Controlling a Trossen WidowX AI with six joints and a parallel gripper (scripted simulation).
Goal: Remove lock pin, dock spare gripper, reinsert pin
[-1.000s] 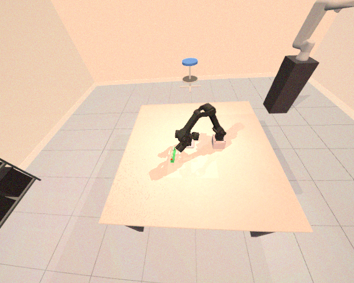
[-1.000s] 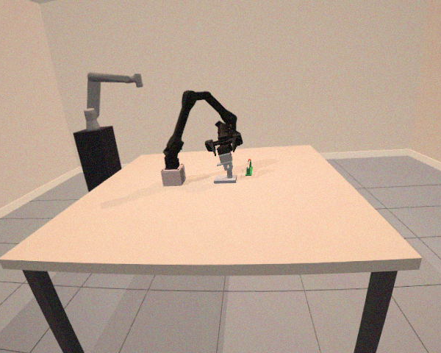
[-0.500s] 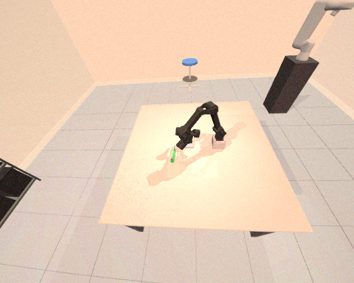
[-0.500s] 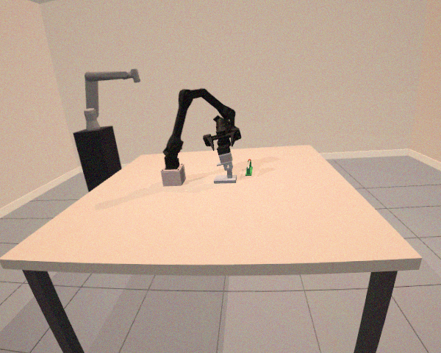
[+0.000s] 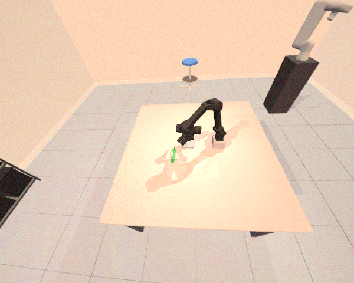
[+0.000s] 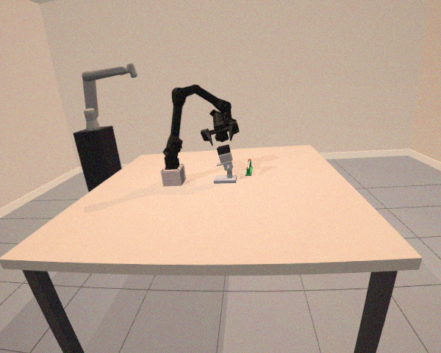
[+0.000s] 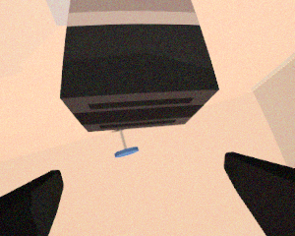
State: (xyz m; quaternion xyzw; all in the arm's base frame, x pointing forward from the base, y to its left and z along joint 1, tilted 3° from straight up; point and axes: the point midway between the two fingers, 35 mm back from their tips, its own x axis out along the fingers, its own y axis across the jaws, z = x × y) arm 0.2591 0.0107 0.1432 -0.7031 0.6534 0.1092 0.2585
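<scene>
The green cradle lies 130 mm ahead of my gripper tip, 140 mm to the left of it and 180 mm below it. Also, from my gripper tip: mount 10 mm ahead, 20 mm to the left, 150 mm below; then spare gripper 10 mm ahead, 20 mm to the left, 80 mm below.
</scene>
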